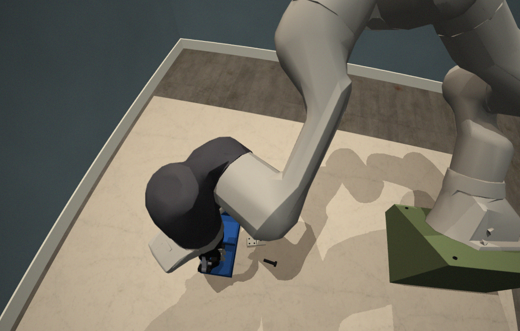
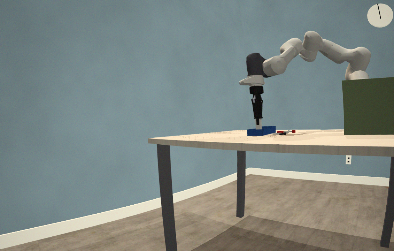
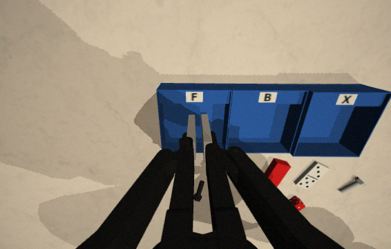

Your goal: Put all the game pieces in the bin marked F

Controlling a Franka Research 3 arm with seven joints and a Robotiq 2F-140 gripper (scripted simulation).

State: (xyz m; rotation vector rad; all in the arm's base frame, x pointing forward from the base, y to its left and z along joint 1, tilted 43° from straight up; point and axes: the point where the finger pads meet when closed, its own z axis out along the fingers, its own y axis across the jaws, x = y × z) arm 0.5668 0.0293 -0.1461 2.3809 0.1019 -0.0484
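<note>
The white domino is 80 mm behind my hand, 60 mm to the right of it and 50 mm below it. Also, from my hand: red block 120 mm to the right, 100 mm behind, 50 mm below; blue three-part bin 80 mm to the right, 30 mm below, 10 mm ahead; black bolt 140 mm behind, 50 mm below, 10 mm to the right.
</note>
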